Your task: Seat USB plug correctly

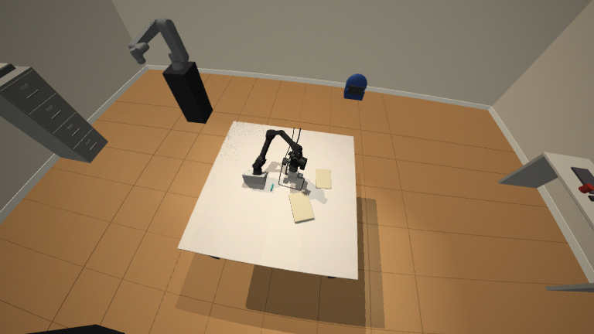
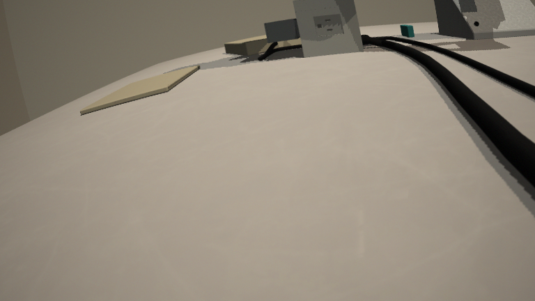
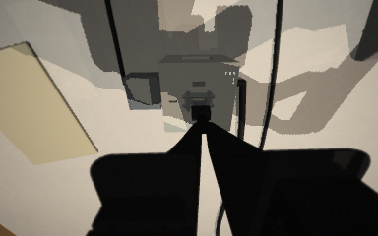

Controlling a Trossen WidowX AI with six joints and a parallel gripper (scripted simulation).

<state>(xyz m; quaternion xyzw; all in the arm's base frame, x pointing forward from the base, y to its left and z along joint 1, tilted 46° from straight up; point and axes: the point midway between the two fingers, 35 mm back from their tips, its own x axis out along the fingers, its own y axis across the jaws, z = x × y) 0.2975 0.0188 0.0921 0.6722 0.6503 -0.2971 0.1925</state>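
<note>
My gripper tip is now 2 cm above the black USB plug. Round my gripper tip: small teal block (16 cm behind, 14 cm to the right, 11 cm below).
</note>
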